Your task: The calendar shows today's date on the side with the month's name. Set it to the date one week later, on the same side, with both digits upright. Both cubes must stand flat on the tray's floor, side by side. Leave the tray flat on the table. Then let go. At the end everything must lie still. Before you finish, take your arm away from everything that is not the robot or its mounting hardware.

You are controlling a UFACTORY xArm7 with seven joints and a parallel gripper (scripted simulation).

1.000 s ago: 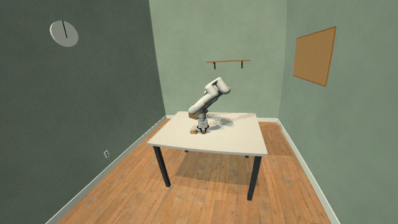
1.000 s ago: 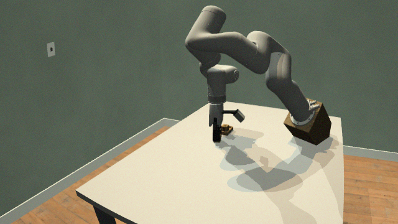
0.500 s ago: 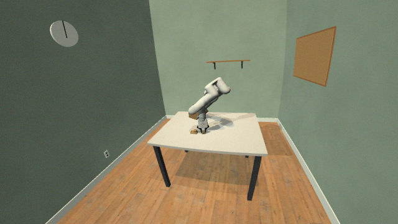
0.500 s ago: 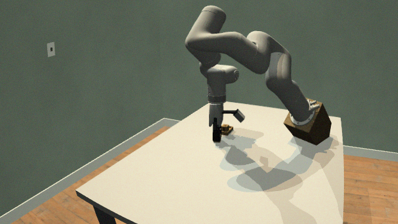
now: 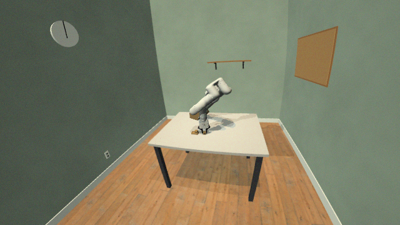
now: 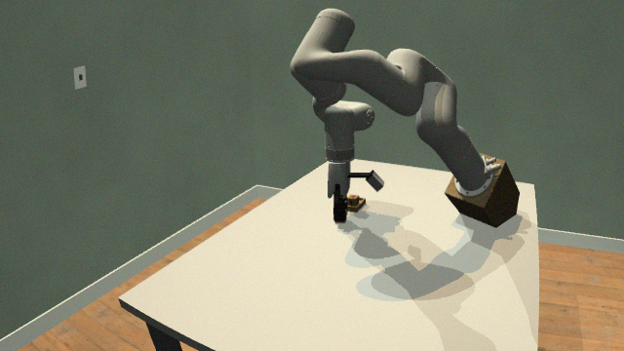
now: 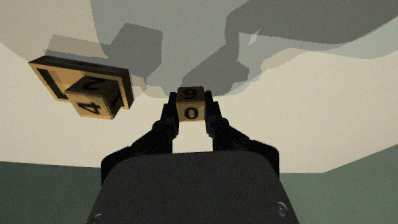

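My gripper is now 110 mm to the left of the wooden calendar tray and 20 mm above it. The rest, counted from my hand: digit cube (10 mm below).
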